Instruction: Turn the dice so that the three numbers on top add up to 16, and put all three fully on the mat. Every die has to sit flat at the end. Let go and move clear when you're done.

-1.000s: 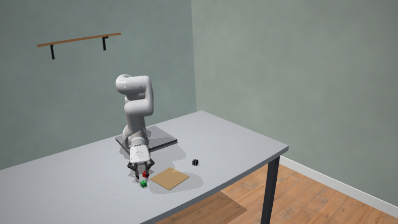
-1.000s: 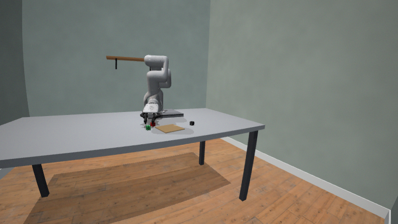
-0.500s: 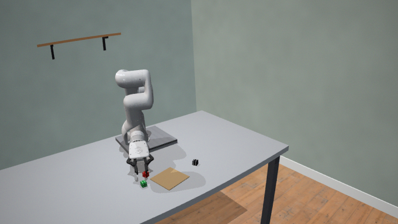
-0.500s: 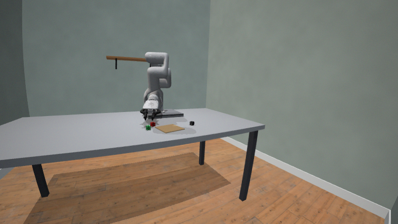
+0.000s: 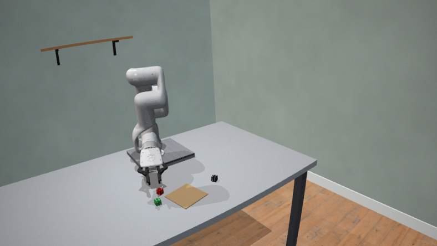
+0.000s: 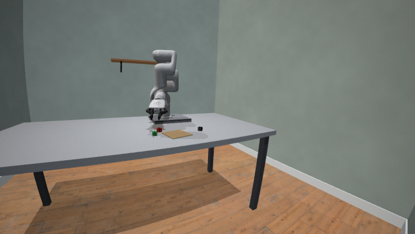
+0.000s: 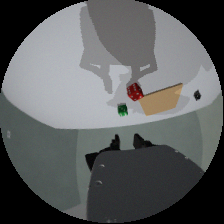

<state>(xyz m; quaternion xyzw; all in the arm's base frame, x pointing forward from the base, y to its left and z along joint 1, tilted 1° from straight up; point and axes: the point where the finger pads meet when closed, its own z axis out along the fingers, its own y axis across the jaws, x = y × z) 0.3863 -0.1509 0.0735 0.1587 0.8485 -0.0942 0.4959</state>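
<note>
My gripper is now 30 mm short of the green die, 10 mm to the left of it and 100 mm above it. From my hand the other things lie so: black die: 20 mm ahead, 290 mm to the left, 100 mm below; tan mat: 50 mm ahead, 120 mm to the left, 110 mm below; red die: 40 mm behind, 30 mm to the left, 100 mm below.
</note>
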